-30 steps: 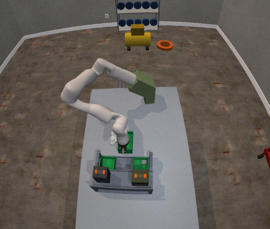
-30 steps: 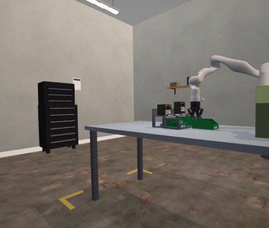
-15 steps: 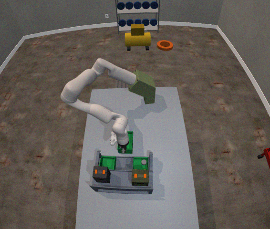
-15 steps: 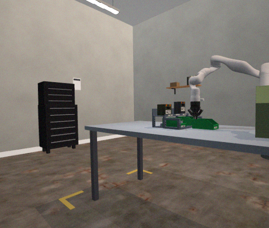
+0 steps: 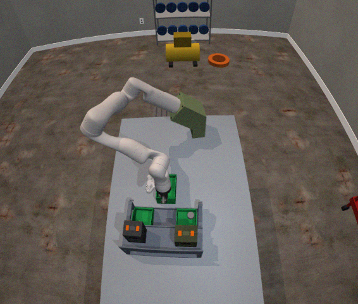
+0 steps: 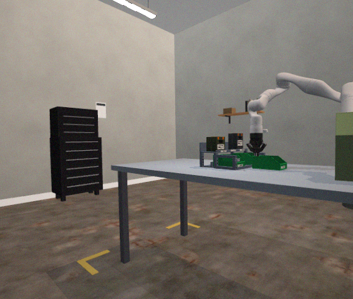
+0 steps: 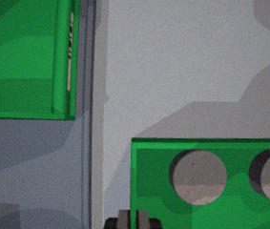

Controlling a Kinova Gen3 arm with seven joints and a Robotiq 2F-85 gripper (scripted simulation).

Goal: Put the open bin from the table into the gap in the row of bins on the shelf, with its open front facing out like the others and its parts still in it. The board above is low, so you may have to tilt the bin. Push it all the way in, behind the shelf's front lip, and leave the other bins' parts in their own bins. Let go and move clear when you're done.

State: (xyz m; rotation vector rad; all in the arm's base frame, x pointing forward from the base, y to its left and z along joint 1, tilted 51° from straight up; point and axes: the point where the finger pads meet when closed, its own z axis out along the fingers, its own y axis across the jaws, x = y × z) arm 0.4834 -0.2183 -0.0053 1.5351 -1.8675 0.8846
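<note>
Right now my hand is 150 mm short of the grey shelf, 30 mm to the left of it and 10 mm above it.
</note>
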